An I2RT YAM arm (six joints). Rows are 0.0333 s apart.
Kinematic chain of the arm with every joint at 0, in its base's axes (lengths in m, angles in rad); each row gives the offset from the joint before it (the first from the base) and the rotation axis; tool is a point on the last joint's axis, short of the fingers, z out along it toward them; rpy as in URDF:
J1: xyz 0 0 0.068 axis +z
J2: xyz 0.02 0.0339 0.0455 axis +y
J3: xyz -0.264 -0.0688 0 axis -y
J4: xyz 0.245 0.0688 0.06 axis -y
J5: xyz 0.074 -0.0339 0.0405 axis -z
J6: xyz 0.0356 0 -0.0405 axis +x
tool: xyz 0 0 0 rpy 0 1.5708 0
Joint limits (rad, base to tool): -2.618..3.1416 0..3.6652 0..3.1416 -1.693..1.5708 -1.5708..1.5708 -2.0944..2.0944
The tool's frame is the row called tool.
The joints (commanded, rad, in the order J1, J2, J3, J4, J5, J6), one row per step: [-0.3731 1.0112 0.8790 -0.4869 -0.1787 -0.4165]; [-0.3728 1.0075 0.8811 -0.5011 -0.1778 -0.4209]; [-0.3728 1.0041 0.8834 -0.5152 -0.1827 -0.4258]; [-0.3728 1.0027 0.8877 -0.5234 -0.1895 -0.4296]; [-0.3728 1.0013 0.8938 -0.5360 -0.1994 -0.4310]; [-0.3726 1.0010 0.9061 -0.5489 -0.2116 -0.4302]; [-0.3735 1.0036 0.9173 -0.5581 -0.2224 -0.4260]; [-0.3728 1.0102 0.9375 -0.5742 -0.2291 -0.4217]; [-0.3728 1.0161 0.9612 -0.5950 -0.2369 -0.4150]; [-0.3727 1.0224 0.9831 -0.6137 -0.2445 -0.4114]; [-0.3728 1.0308 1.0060 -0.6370 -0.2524 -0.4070]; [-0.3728 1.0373 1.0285 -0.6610 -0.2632 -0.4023]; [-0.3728 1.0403 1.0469 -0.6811 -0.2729 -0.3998]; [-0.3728 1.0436 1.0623 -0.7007 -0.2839 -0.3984]
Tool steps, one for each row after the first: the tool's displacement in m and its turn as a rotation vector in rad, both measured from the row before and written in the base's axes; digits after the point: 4 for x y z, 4 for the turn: [-0.0014 0.0006 0.0002 -0.0010 0.0086 0.0021]; [-0.0013 0.0007 0.0002 0.0018 0.0074 0.0068]; [-0.0006 0.0005 0.0010 0.0016 0.0013 0.0077]; [-0.0008 0.0007 0.0013 0.0062 0.0027 0.0088]; [-0.0004 0.0007 0.0031 0.0076 -0.0025 0.0095]; [0.0002 0.0001 0.0025 0.0096 -0.0022 0.0053]; [0.0008 0.0001 0.0041 0.0081 0.0005 0.0035]; [0.0004 0.0001 0.0050 0.0109 0.0006 0.0023]; [0.0005 0.0001 0.0045 0.0083 0.0010 0.0040]; [0.0006 0.0001 0.0040 0.0112 0.0062 0.0035]; [0.0001 0.0004 0.0042 0.0129 0.0048 0.0057]; [-0.0005 0.0005 0.0038 0.0093 0.0021 0.0061]; [-0.0004 0.0006 0.0028 0.0103 0.0044 0.0077]
